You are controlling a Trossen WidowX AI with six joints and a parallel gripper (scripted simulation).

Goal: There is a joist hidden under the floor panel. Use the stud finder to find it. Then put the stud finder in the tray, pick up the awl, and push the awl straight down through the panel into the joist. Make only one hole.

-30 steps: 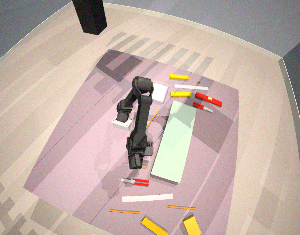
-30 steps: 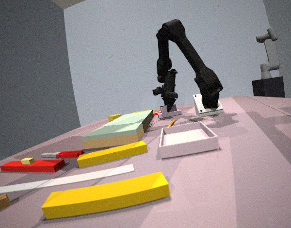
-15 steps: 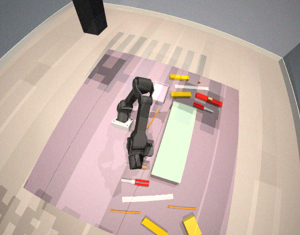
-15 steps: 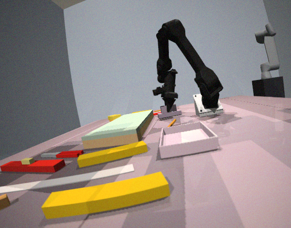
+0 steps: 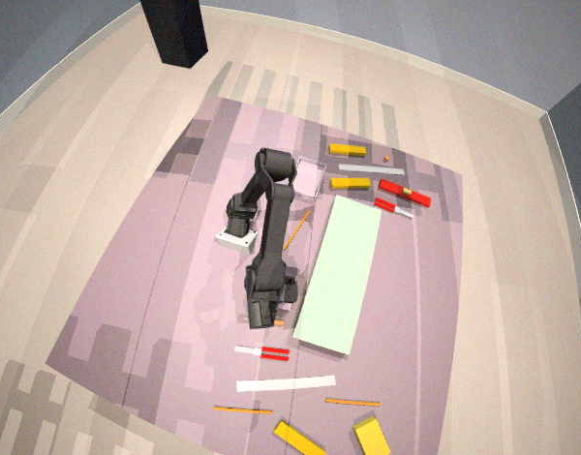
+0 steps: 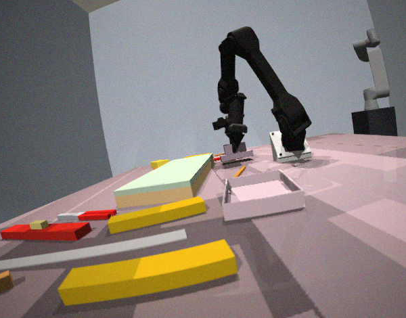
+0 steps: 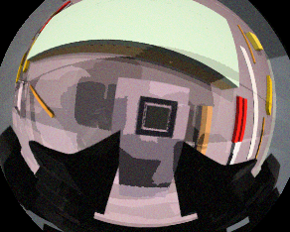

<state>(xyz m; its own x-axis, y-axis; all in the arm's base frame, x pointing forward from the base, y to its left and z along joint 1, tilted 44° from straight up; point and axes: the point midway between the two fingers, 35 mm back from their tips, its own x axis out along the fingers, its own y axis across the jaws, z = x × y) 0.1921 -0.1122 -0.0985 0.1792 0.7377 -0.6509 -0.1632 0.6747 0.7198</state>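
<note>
My gripper tip is 9 cm to the left of the awl, 3 cm above it and 2 cm past it. Also, from my gripper tip: red level: 57 cm to the left, 35 cm ahead, 2 cm below; then tray: 47 cm to the left, 5 cm behind, 2 cm below; then stud finder: 2 cm above, 1 cm ahead.
</note>
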